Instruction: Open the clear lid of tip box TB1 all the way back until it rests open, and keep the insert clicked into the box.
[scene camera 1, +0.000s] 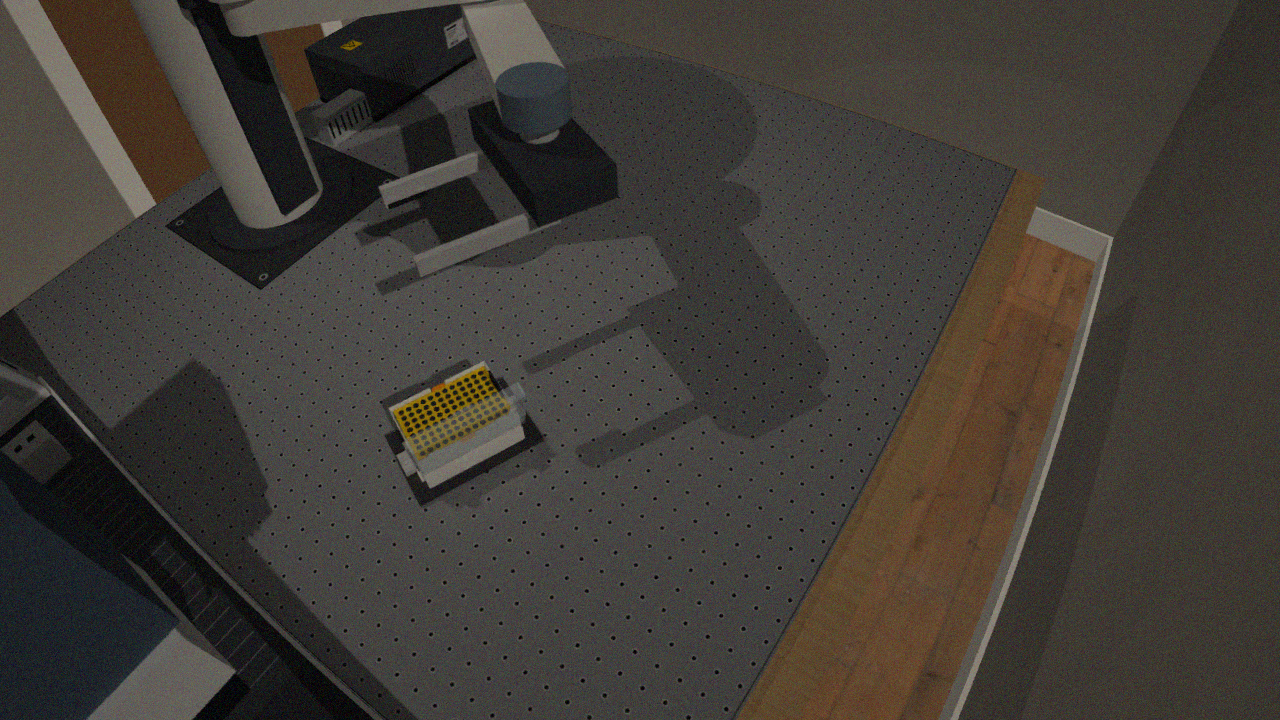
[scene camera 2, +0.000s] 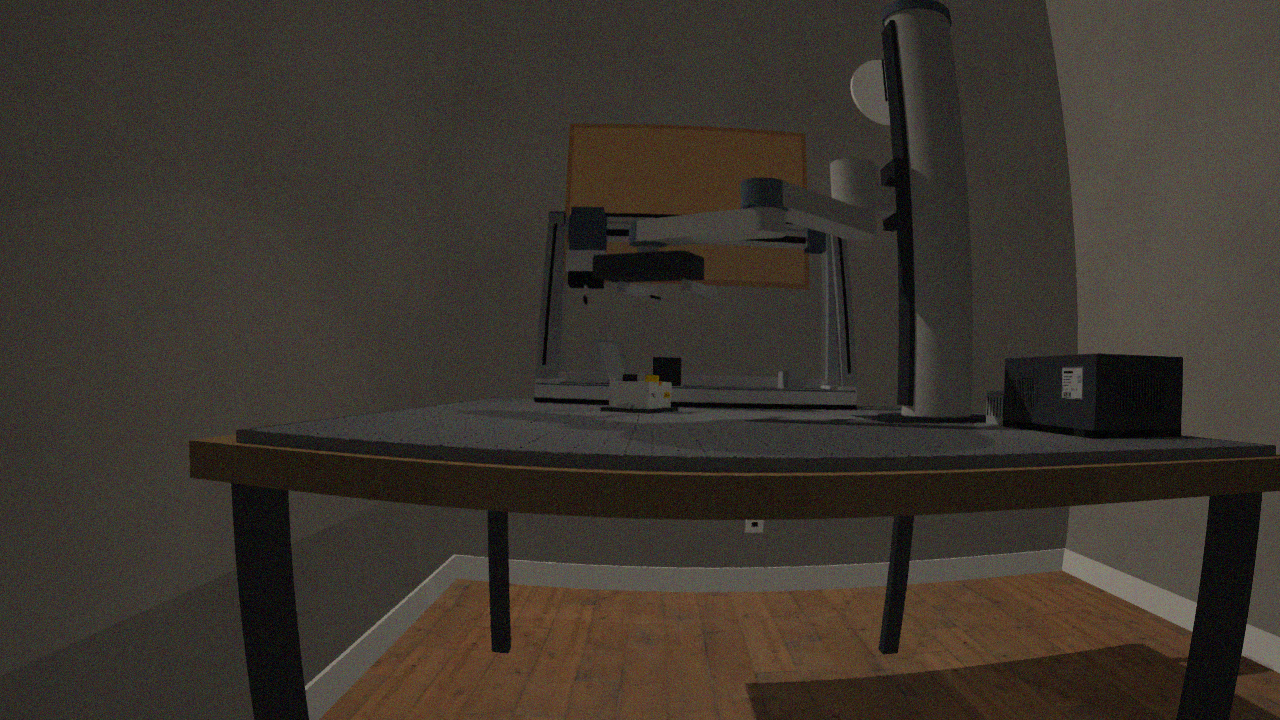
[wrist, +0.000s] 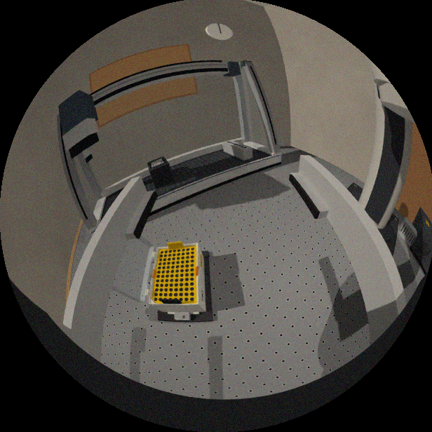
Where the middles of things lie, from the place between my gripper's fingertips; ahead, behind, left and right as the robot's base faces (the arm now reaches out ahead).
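The yellow insert (scene camera 1: 438, 405) is 17 cm below my hand, 8 cm ahead of it and 6 cm to the right of it. I see the clear lid (scene camera 1: 474, 425) as well, 13 cm below my hand, 9 cm to the right of it and 14 cm ahead. Then there is the black controller box (scene camera 2: 1095, 412): 18 cm below my hand, 63 cm behind it and 51 cm to the left of it.
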